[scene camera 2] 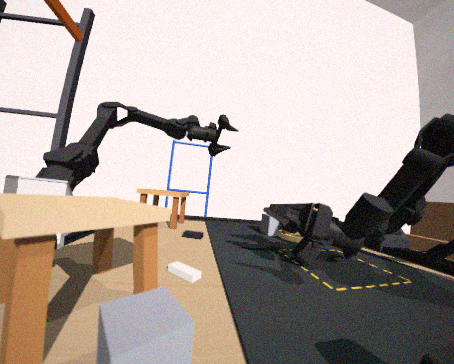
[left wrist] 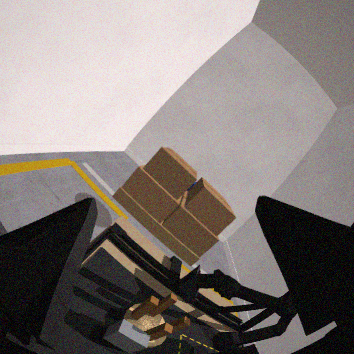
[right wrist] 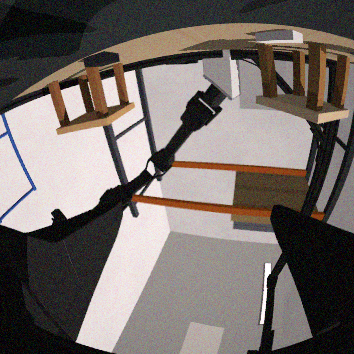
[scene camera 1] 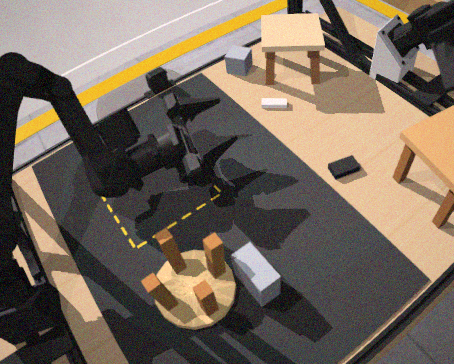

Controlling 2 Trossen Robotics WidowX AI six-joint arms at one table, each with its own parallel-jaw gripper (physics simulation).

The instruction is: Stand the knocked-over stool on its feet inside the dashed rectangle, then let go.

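Frame: origin at the left arm's base, x ahead, y left, z up, level; metres.
Where they show: left gripper, fingertip midpoint: [scene camera 2: 234,139] [left wrist: 178,205]; right gripper, fingertip midpoint: [scene camera 2: 266,207] [right wrist: 199,211] [scene camera 1: 228,117]; left arm's base, link origin: [scene camera 2: 47,194] [right wrist: 222,85] [scene camera 1: 400,40]; right arm's base, link origin: [left wrist: 197,280] [scene camera 1: 12,301].
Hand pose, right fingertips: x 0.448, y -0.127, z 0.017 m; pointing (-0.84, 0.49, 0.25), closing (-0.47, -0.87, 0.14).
Observation:
Things, the pixels of their top centre, and the offset from my right fingertips. "spot": a spot on its surface instead. Level surfaces: height alone.
- round-seated stool, top centre: [scene camera 1: 181,261] [left wrist: 171,310] dz -0.002, dx +0.250, dy +0.141 m
- dark mat, surface height: dz -0.113 m
- yellow dashed rectangle, surface spot: [scene camera 1: 137,246] [left wrist: 181,334] spot: dz -0.111, dx +0.261, dy +0.003 m
- pale grey block, top centre: [scene camera 1: 255,265] [left wrist: 134,333] [scene camera 2: 270,214] dz -0.043, dx +0.175, dy +0.211 m
- square-topped stool, top centre: [scene camera 2: 84,201] [right wrist: 304,108] [scene camera 1: 291,29] dz -0.002, dx -0.306, dy -0.084 m
- small table, top centre: [right wrist: 96,118] [scene camera 2: 166,190] dz +0.008, dx -0.196, dy +0.362 m
- grey cube, top centre: [scene camera 2: 145,312] [scene camera 1: 238,52] dz -0.066, dx -0.229, dy -0.186 m
- white block, top centre: [right wrist: 278,41] [scene camera 2: 184,268] [scene camera 1: 274,101] dz -0.106, dx -0.174, dy -0.034 m
- black block, top centre: [right wrist: 103,63] [scene camera 1: 344,164] [scene camera 2: 193,232] dz -0.103, dx -0.113, dy +0.188 m
The round-seated stool [scene camera 1: 187,283] [left wrist: 145,316] lies upside down on the dark mat [scene camera 1: 320,235], its several legs pointing up; it is mostly hidden in scene camera 2. It lies just outside the near corner of the yellow dashed rectangle [scene camera 1: 136,246] [scene camera 2: 337,288] [left wrist: 182,336], as seen in scene camera 1. My right gripper [scene camera 1: 227,120] [scene camera 2: 282,232] [right wrist: 199,211] is open and empty, low near the rectangle's far side, apart from the stool. My left gripper [scene camera 2: 233,139] [left wrist: 178,205] is open and empty, raised high; it does not show in scene camera 1.
A pale grey block [scene camera 1: 260,275] [scene camera 2: 270,224] stands close beside the stool. A square-topped stool [scene camera 1: 292,31] [scene camera 2: 75,210], another small table [scene camera 1: 435,135] [scene camera 2: 162,192], a grey cube [scene camera 1: 238,61] [scene camera 2: 145,325], a white block [scene camera 1: 274,103] [scene camera 2: 184,271] and a black block [scene camera 1: 343,166] [scene camera 2: 192,234] are on the wooden surface.

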